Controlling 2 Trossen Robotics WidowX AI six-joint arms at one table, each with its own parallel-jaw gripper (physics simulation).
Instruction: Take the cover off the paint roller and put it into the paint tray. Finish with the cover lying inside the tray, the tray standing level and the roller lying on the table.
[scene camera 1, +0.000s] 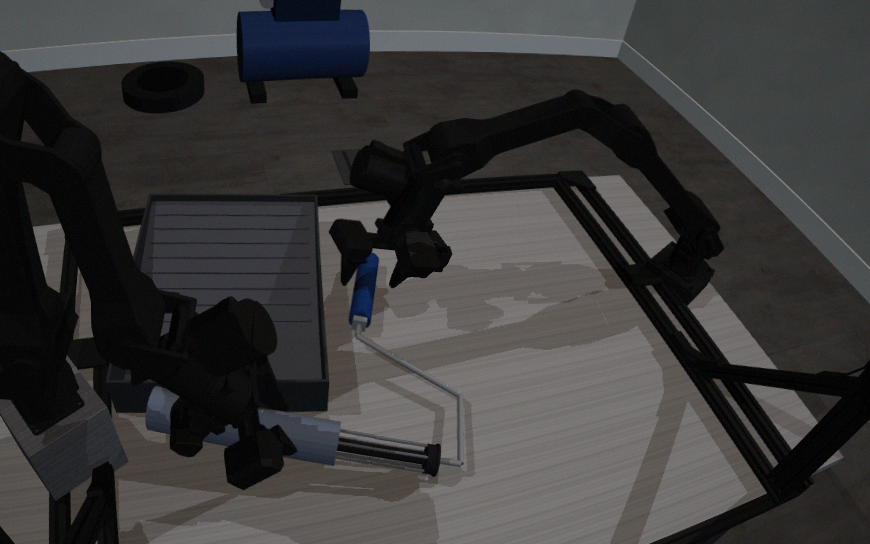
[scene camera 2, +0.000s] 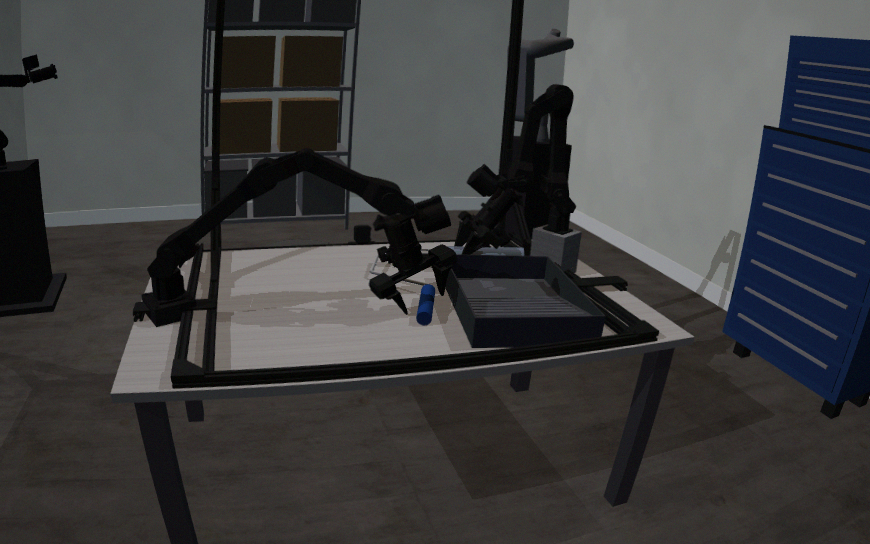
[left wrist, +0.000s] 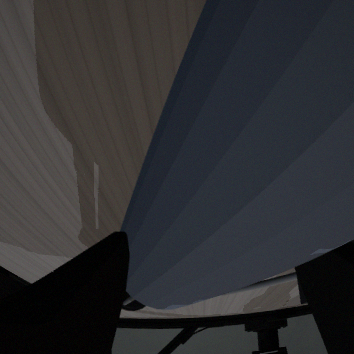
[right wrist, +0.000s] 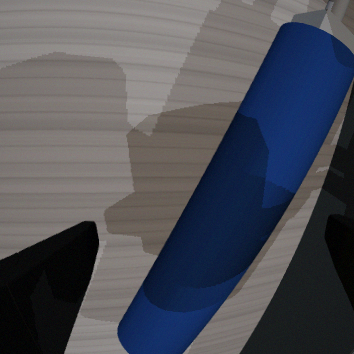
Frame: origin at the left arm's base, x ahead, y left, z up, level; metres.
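Where they show: left gripper, fingertip midpoint: (scene camera 1: 289, 430) (left wrist: 210, 240); right gripper, fingertip midpoint: (scene camera 1: 367, 285) (scene camera 2: 424, 304) (right wrist: 214, 231); left arm's base at its link origin: (scene camera 1: 47, 401) (scene camera 2: 557, 230); right arm's base at its link origin: (scene camera 1: 682, 265) (scene camera 2: 168, 297) (left wrist: 266, 328).
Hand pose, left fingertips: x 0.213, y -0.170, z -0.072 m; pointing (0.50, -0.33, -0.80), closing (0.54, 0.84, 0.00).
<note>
Things, the pixels of their centre, and the offset from my left fingertips. "*": a spot on its surface instead. Level surfaces: height alone.
- light blue cover at the middle of its body: (left wrist: 300, 116) (scene camera 1: 243, 426) (scene camera 2: 479, 257) dy +0.043, dx -0.036, dz -0.004 m
- bare wire cage at a spot on its surface: (scene camera 1: 384, 450) * dy -0.096, dx +0.063, dz +0.000 m
- bent grey rod at a spot on its surface: (scene camera 1: 410, 367) * dy -0.024, dx +0.197, dz -0.023 m
- dark tray at the middle of its body: (scene camera 1: 225, 291) (scene camera 2: 516, 295) dy +0.246, dx +0.093, dz -0.014 m
- table at its surface level: dz -0.046 m
The light blue cover (scene camera 1: 301, 436) (left wrist: 240, 150) is partly off the roller; the bare wire cage (scene camera 1: 384, 450) runs out of its right end in scene camera 1. How much cage is inside is hidden. My left gripper (scene camera 1: 247, 436) (left wrist: 210, 240) is shut on the cover. The roller's blue handle (scene camera 1: 362, 304) (scene camera 2: 424, 307) (right wrist: 215, 200) lies on the table beside the tray, joined by a bent grey rod (scene camera 1: 410, 367). My right gripper (scene camera 1: 369, 284) (scene camera 2: 423, 303) (right wrist: 214, 231) is open, its fingers apart on either side above the handle. The dark tray (scene camera 1: 301, 396) (scene camera 2: 532, 331) stands level.
The cover lies along the tray's near wall in scene camera 1. Black rails (scene camera 1: 615, 256) (scene camera 2: 384, 367) frame the table (scene camera 1: 545, 416) (scene camera 2: 288, 340). The left arm stands on a grey block (scene camera 1: 70, 449) (scene camera 2: 555, 246) near the tray. The right finger nearer the tray is close to its side wall.
</note>
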